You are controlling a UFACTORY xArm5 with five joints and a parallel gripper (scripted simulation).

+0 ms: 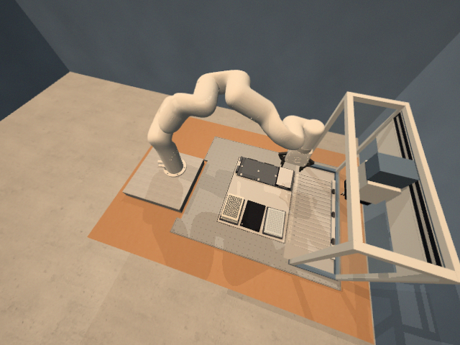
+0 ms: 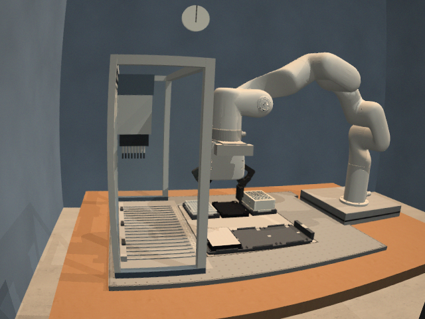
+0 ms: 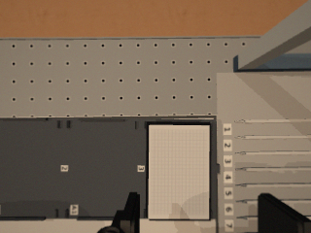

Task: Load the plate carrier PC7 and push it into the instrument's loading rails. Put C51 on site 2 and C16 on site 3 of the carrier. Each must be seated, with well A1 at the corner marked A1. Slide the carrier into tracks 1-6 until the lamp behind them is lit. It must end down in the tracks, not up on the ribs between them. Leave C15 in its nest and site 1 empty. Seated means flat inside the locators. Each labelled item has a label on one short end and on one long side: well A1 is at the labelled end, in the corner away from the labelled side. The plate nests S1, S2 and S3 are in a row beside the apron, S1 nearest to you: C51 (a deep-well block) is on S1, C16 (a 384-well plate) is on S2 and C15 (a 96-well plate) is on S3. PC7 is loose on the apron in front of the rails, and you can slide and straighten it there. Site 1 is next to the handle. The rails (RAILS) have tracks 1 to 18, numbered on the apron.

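My hand is 28 cm past the plate nest S1, 22 cm to the left of it and 13 cm above it. Round my hand: 96-well plate C15: 6 cm behind, 26 cm to the right, 12 cm below; dark carrier PC7: 11 cm behind, 2 cm to the left, 12 cm below; frame post: 12 cm ahead, 12 cm to the left, 11 cm above.
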